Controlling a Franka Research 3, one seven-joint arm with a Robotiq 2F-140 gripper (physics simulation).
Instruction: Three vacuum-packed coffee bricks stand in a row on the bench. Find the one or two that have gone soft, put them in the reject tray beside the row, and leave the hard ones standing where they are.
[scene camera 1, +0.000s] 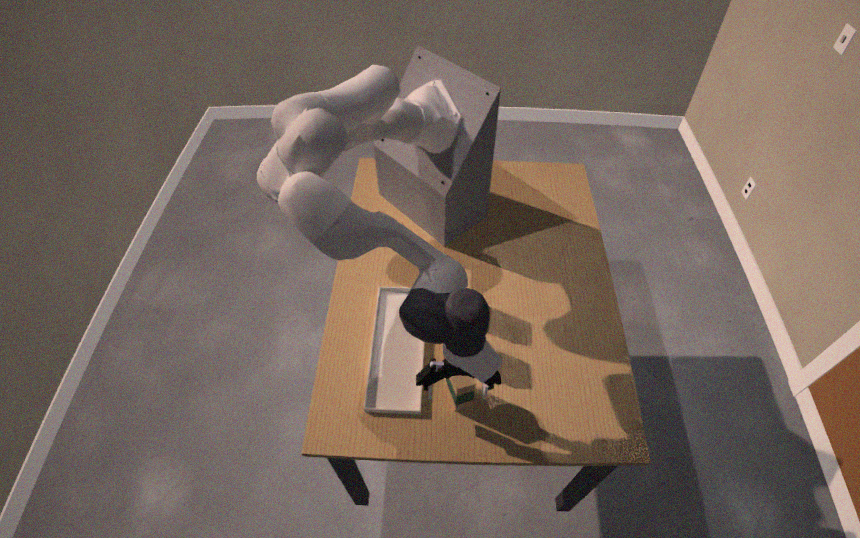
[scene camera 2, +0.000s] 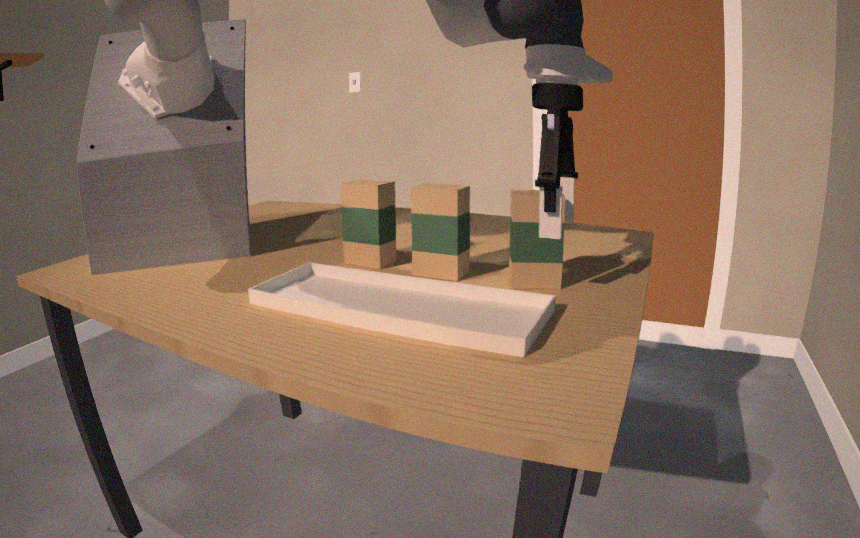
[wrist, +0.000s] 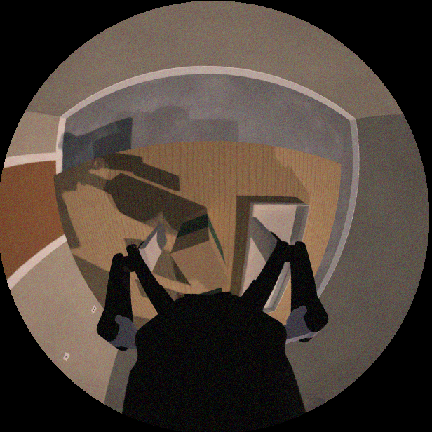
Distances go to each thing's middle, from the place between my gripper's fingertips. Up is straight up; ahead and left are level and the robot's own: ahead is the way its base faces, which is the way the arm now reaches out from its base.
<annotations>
Now: hand 230 mm past the white reject tray (scene camera 2: 498, 320), 90 mm to the left of it and 80 mm above it.
</annotations>
